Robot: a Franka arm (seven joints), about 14 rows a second.
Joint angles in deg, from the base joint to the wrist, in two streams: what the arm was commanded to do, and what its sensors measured. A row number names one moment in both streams.
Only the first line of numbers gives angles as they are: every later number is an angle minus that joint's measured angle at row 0.
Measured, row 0: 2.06, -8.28, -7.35, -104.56, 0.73, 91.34, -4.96
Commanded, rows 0 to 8: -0.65, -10.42, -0.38, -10.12, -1.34, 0.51, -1.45; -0.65, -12.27, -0.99, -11.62, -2.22, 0.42, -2.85; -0.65, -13.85, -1.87, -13.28, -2.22, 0.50, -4.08; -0.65, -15.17, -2.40, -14.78, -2.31, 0.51, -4.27; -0.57, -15.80, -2.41, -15.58, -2.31, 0.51, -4.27; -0.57, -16.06, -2.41, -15.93, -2.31, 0.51, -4.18; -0.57, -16.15, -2.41, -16.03, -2.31, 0.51, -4.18; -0.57, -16.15, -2.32, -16.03, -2.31, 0.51, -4.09; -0.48, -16.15, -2.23, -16.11, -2.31, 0.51, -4.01
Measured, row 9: -0.24, -14.94, -2.72, -14.56, -1.67, -0.20, -3.41
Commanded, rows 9 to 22: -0.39, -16.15, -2.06, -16.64, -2.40, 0.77, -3.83; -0.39, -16.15, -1.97, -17.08, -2.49, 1.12, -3.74; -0.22, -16.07, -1.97, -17.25, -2.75, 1.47, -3.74; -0.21, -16.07, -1.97, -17.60, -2.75, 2.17, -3.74; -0.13, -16.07, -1.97, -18.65, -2.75, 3.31, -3.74; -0.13, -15.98, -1.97, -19.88, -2.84, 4.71, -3.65; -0.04, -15.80, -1.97, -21.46, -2.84, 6.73, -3.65; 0.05, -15.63, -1.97, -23.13, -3.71, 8.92, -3.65; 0.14, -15.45, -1.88, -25.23, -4.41, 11.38, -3.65; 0.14, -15.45, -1.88, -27.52, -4.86, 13.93, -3.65; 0.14, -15.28, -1.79, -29.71, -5.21, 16.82, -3.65; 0.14, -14.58, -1.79, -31.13, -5.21, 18.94, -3.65; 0.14, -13.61, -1.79, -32.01, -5.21, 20.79, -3.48; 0.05, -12.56, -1.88, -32.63, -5.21, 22.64, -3.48
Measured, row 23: -0.03, -14.06, -1.84, -29.65, -4.28, 17.30, -3.41
